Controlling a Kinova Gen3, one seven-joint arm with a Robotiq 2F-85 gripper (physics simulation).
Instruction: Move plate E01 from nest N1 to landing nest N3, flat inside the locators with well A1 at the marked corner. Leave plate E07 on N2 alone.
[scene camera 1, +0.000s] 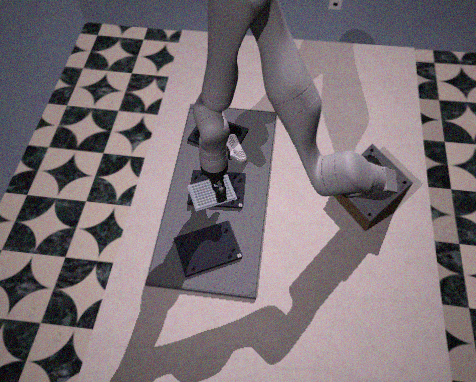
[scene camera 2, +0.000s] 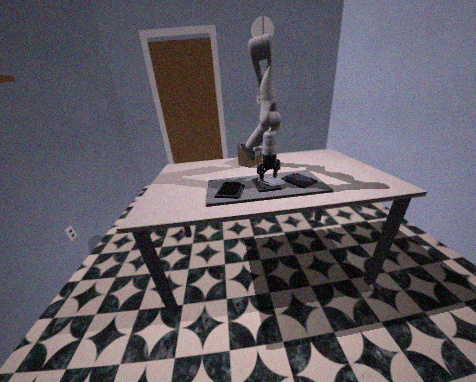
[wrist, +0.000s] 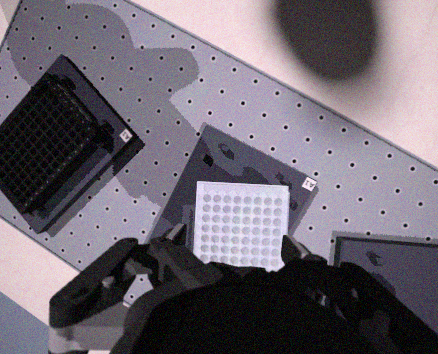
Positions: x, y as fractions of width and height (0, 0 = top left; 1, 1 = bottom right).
Labels:
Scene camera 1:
white 96-well plate: 0.43, 0.51
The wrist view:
my gripper: 0.53, 0.68
white 96-well plate: 0.55, 0.63

